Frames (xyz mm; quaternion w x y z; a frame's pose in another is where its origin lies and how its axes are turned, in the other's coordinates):
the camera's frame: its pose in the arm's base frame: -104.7 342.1 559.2 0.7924 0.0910 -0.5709 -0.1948
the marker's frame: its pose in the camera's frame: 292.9 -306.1 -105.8 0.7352 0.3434 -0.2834 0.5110
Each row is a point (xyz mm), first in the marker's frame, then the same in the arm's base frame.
Working: the marker's frame: its pose in the arm's base frame: 11.8 -64.8 666.5 0.4891 -0.0079 -0.7577 0.4320

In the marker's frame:
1: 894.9 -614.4 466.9
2: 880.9 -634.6 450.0
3: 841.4 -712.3 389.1
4: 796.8 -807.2 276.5
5: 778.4 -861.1 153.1
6: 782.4 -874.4 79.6
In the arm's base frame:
1: -551.8 -363.0 1661.3
2: -523.6 -370.8 1666.9
3: -425.6 -397.3 1698.4
4: -279.1 -403.3 1745.3
5: -155.1 -365.2 1785.8
6: -96.7 -324.3 1808.4

